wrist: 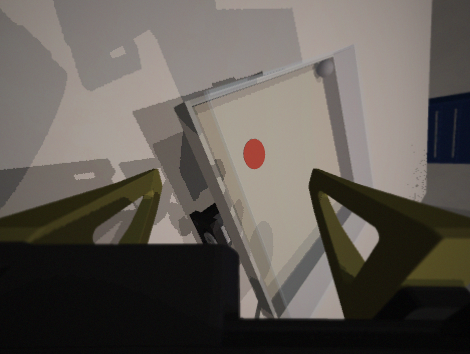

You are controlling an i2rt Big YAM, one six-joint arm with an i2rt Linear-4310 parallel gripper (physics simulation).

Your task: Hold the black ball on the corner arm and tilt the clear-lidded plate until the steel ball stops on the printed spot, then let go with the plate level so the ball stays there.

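Observation:
The clear-lidded plate (pixel 295 115) lies below my gripper, turned at an angle, with pale clear walls around a cream floor. The printed spot (pixel 254 154) is a red round mark in its upper left part. The grey steel ball (pixel 325 68) rests in the plate's upper right corner, away from the spot. My gripper (pixel 235 177) is open and empty, its two olive fingers wide apart; the right finger overlaps the view of the plate. The black ball and the corner arm cannot be made out; they may be hidden behind the gripper's dark body.
A black fitting (pixel 206 222) sits beside the plate's left wall. A blue object (pixel 449 129) with pale upright lines stands at the right edge of the view. Shadows of the arm and gripper fall on the pale table (pixel 395 65) to the left and above the plate.

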